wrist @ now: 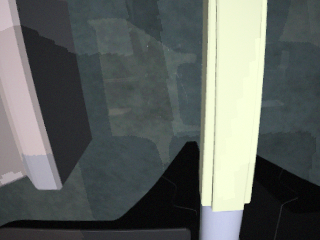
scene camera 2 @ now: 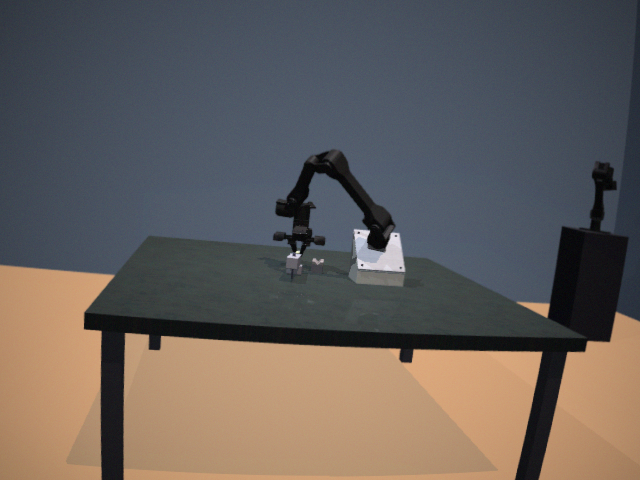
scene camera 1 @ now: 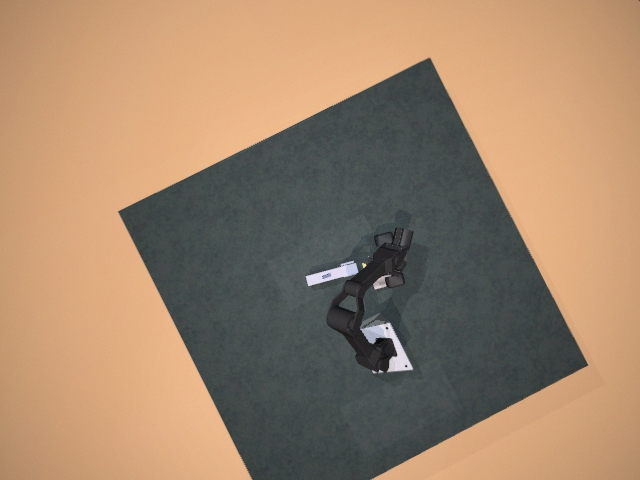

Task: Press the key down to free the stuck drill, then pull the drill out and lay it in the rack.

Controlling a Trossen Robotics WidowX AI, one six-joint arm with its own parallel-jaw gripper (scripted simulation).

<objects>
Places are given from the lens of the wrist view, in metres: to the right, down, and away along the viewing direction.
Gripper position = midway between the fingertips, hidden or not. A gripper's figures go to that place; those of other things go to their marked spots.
gripper [wrist: 206, 150]: 0.02, 0.01, 0.10
drill [wrist: 233, 45]: 0.01, -0.01, 0.04
rack [wrist: 52, 131]: -0.04, 0.00, 0.08
The marked spots on the rack and the drill are 0.07 m apart.
</objects>
